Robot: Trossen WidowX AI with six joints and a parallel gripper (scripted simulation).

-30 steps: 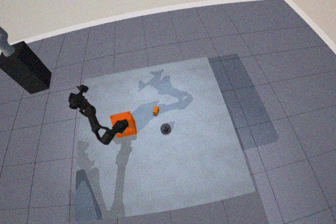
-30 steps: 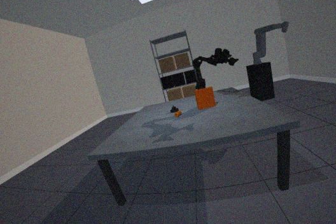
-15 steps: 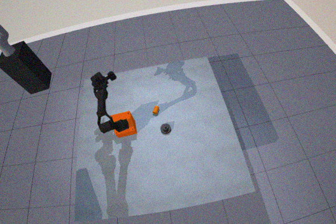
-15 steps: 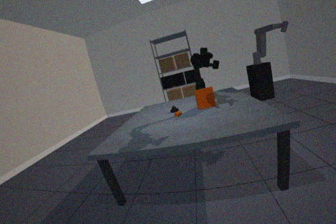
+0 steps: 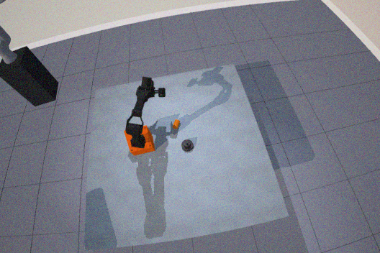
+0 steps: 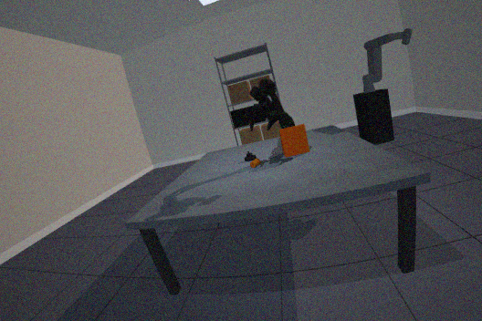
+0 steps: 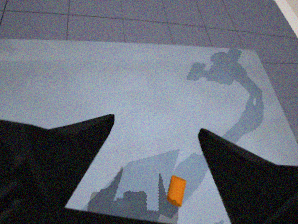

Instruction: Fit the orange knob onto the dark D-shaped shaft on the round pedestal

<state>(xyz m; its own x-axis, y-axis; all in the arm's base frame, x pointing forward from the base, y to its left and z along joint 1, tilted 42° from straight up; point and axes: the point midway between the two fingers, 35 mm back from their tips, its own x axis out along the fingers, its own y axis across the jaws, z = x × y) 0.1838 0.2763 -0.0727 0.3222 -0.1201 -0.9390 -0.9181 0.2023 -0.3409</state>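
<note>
My gripper tip is 210 mm above the orange knob, 170 mm to the left of it and 70 mm short of it. From my gripper tip the other things lie so: dark round pedestal 350 mm to the right, 200 mm below, 110 mm ahead.
</note>
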